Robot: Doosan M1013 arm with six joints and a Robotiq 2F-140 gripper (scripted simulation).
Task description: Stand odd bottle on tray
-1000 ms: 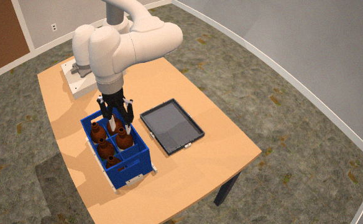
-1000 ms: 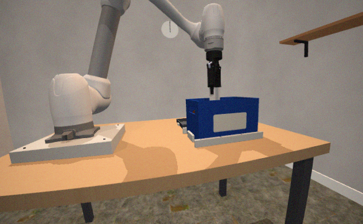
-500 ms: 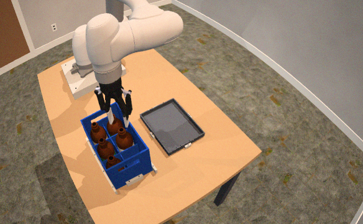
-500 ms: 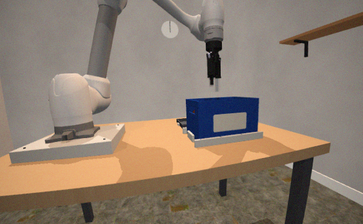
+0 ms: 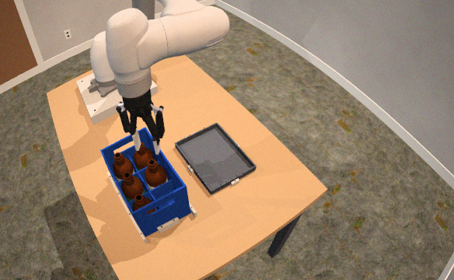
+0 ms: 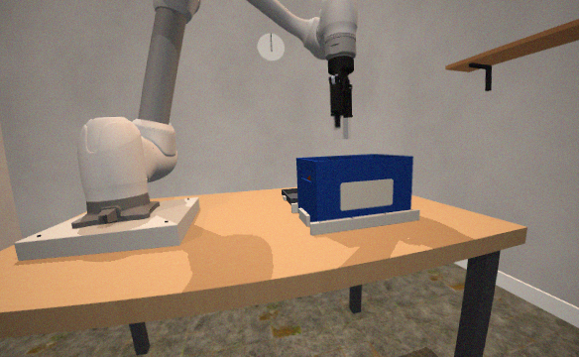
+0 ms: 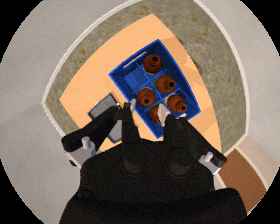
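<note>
Right now the bottle is 170 mm below my hand, 90 mm to the right of it and 10 mm behind it. The rest, counted from my hand: blue crate: 170 mm below, 50 mm to the right; then dark tray: 240 mm to the left, 240 mm below, 20 mm ahead.
</note>
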